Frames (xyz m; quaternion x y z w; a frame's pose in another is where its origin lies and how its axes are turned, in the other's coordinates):
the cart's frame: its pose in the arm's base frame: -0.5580 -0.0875 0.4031 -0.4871 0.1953 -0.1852 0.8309
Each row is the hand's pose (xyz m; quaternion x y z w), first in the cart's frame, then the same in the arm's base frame.
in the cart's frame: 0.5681 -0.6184 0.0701 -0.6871 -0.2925 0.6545 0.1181
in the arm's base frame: -0.1095 -0.6013 0.8980 0.5548 -0.2261 -0.7986 0.0582
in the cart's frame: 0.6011 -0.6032 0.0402 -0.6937 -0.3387 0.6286 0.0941
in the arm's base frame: -0.0946 -0.6328 0.8664 0.5622 -0.1716 -0.8053 0.0771
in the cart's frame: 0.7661 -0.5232 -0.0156 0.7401 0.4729 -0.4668 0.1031
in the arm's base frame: 0.0278 -0.7196 0.7470 0.5611 0.0486 -0.7818 0.2674
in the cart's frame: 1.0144 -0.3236 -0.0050 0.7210 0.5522 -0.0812 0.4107
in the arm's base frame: 0.2689 -0.7442 0.5400 0.4854 0.3659 -0.5533 0.5695
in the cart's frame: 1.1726 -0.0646 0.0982 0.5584 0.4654 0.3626 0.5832
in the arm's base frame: 0.4867 -0.6286 0.3352 0.3369 0.5738 -0.1425 0.7328
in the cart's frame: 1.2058 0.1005 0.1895 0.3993 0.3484 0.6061 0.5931
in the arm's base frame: 0.5806 -0.5024 0.2258 0.2258 0.6266 0.1461 0.7315
